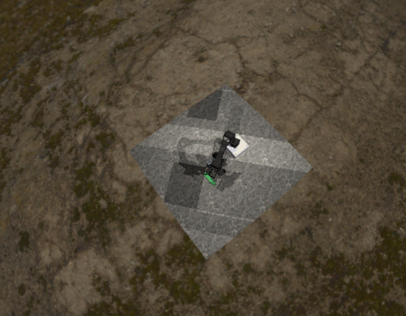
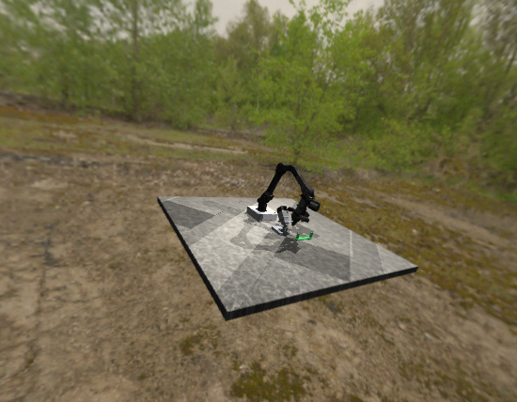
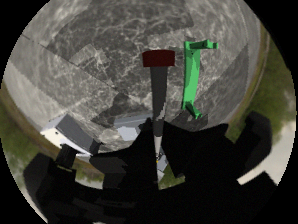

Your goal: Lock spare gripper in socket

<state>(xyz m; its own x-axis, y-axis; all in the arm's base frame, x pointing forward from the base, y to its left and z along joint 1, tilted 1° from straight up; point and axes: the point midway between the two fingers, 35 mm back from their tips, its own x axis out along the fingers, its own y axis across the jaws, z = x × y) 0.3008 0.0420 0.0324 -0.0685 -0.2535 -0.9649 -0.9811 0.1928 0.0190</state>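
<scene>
My gripper tip is now 70 mm to the left of the grey mount and 20 mm past it. The rest, counted from my gripper tip: green mount 100 mm ahead, 30 mm below, 20 mm to the left; then spare gripper 70 mm above, 60 mm to the right, 40 mm behind.
</scene>
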